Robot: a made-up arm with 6 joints. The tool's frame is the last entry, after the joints.
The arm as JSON. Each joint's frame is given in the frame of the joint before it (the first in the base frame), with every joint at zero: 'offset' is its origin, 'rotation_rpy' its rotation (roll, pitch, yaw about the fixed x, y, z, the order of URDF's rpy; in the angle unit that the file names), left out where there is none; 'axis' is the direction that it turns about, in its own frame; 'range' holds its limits. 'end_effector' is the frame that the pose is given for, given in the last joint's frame.
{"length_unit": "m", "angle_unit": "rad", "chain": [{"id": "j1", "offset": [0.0, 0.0, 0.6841], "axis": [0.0, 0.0, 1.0], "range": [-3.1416, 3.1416]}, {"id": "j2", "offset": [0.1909, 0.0, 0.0], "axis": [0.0, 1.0, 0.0], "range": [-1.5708, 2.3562]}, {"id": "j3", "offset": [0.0, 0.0, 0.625], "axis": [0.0, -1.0, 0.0], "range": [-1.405, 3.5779]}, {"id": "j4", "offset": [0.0, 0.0, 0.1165], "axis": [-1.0, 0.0, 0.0], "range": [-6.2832, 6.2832]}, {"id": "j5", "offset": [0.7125, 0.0, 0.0], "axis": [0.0, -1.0, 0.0], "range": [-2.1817, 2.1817]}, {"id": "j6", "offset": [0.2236, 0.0, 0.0], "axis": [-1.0, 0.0, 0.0], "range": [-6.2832, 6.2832]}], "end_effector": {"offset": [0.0, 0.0, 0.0]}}
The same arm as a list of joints. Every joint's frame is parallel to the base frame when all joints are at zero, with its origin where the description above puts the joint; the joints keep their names.
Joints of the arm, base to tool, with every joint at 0 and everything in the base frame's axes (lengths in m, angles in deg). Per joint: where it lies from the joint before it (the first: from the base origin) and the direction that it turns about. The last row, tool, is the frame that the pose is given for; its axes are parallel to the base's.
j1: axis +z offset 0.0000 0.0000 0.6841
j2: axis +y offset 0.1909 0.0000 0.0000
j3: axis -y offset 0.0000 0.0000 0.6250
j4: axis -x offset 0.0000 0.0000 0.1165
j5: axis -y offset 0.7125 0.0000 0.0000
j6: axis -x offset 0.2236 0.0000 0.0000
tool: offset 0.0000 0.0000 0.0000
Joint limits (deg, base to tool): -180.00..180.00 -90.00..135.00 -80.50..205.00 -360.00..360.00 -125.00..125.00 -360.00..360.00

